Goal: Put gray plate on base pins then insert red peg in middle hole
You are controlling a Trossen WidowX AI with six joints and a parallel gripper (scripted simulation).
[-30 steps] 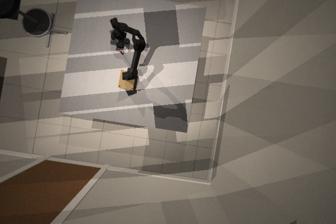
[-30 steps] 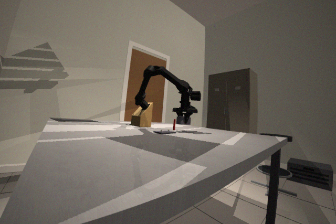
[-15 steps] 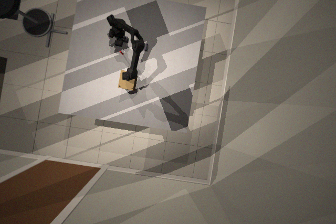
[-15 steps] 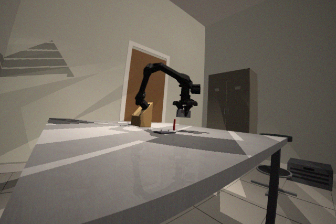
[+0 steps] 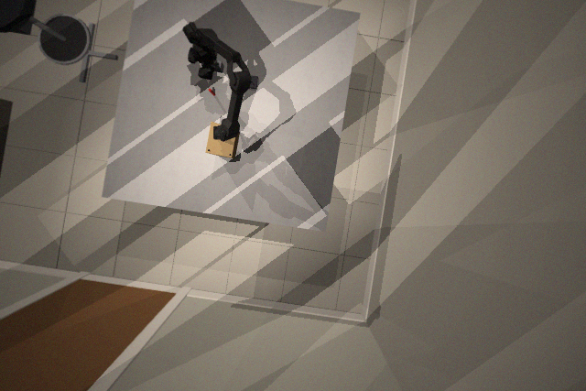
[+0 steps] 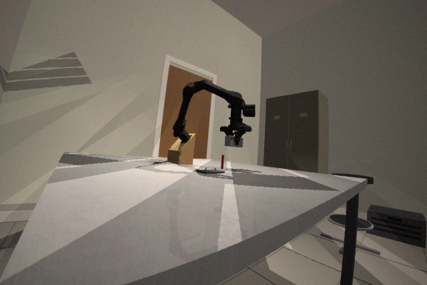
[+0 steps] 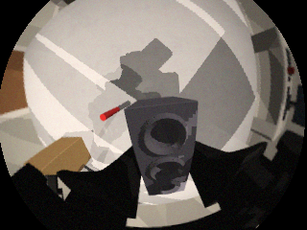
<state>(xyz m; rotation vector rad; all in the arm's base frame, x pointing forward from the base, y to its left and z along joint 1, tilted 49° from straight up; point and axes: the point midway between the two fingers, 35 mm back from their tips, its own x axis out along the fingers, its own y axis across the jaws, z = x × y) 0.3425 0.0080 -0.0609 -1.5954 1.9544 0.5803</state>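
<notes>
My gripper tip is now 100 mm past the red peg, 40 mm to the right of it and 100 mm above it. The rest, counted from my gripper tip: gray plate: 30 mm above.
</notes>
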